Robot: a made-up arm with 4 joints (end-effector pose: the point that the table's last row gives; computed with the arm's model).
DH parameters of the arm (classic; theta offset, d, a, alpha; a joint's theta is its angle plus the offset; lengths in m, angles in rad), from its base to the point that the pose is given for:
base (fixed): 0 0 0 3.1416
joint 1: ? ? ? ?
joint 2: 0 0.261 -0.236 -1.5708
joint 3: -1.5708 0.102 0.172 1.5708
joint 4: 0 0.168 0.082 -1.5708
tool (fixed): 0 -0.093 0 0
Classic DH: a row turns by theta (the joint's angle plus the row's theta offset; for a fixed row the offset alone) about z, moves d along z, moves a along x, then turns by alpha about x.
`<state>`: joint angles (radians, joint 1 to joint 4).
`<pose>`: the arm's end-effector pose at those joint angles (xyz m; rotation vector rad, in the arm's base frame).
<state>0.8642 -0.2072 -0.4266 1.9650</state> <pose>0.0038 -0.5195 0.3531 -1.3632 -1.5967 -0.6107</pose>
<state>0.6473 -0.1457 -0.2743 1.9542</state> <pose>0.1479 -0.5250 0.3223 -0.9811 -1.7641 -0.4545</pose>
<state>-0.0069 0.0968 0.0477 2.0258</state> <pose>0.4904 -0.3151 0.2225 0.1165 -2.0254 -0.0636</pose>
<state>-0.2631 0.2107 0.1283 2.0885</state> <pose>0.5590 -0.1798 0.1809 0.5327 -2.0342 0.0157</pose>
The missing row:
joint 1: -1.5708 -0.045 0.094 -1.5708
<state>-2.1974 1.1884 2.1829 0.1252</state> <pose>-0.2289 0.1383 0.1243 -1.4662 -0.0833 -1.5575</pose>
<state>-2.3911 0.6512 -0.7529 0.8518</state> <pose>0.0177 0.5499 -0.2135 0.6310 0.0530 1.3929</pose>
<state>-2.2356 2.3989 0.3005 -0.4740</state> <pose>-0.5898 0.1783 -0.1692 -1.2976 -2.3139 -1.3824</pose>
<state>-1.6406 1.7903 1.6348 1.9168</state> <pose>0.0838 0.4207 0.0049 -2.9714 -0.1100 0.8668</pose>
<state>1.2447 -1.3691 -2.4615 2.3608</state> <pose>0.2623 0.0718 0.3039 2.2233 -0.1557 -0.4938</pose>
